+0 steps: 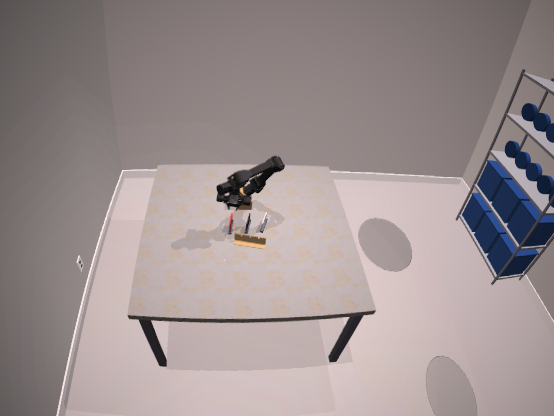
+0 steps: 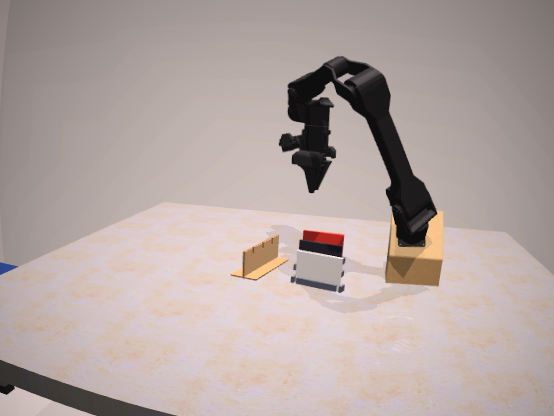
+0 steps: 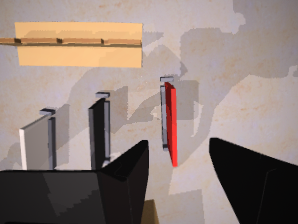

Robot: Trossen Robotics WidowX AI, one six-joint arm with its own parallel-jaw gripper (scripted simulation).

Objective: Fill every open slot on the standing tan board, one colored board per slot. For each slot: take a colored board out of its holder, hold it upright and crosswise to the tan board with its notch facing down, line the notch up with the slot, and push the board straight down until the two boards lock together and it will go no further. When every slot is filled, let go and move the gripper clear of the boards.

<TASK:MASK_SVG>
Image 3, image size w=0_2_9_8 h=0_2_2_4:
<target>my gripper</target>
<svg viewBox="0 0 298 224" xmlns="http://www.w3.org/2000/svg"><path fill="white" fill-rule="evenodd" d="M148 140L141 140L99 170L7 169L0 171L0 224L140 224L149 175ZM209 139L209 154L216 176L225 191L239 224L298 224L298 165L272 158L263 153L254 152L227 140L224 141L219 138Z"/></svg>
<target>red board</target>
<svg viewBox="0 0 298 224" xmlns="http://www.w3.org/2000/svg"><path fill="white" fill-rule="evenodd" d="M165 82L167 146L172 165L177 166L176 88L169 82Z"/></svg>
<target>dark navy board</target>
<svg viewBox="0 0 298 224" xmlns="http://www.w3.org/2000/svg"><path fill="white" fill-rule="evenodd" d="M106 98L100 98L89 108L91 170L101 169L105 162L104 102Z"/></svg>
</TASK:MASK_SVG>
